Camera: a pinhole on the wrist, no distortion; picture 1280 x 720 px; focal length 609.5 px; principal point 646.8 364.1 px. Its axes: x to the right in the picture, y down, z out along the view. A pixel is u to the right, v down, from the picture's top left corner.
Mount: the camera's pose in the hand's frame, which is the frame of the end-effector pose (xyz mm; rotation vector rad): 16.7 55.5 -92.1 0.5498 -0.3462 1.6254
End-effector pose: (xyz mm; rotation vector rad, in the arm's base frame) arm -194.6 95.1 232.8 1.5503 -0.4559 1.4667
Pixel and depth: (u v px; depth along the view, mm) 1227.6 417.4 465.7
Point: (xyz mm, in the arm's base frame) -16.5 -423.2 388.0
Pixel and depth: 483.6 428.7 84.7
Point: -201.4 132.8 245.2
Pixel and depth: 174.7 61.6 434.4
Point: 250.6 354.0 379.3
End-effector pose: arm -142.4 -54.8 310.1 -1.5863 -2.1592 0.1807
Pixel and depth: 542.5 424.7 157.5
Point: -205.4 -43.1 312.5
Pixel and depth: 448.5 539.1 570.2
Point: -627.9 -191.1 182.3
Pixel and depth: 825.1 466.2 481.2
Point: -390.1 -22.1 -7.8
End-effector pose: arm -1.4 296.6 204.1 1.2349 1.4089 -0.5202
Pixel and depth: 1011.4 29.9 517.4
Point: 349.0 47.3 -219.5
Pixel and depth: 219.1 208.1 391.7
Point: -253.9 172.2 -110.5
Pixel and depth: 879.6 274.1 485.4
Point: 176.5 -8.2 -50.5
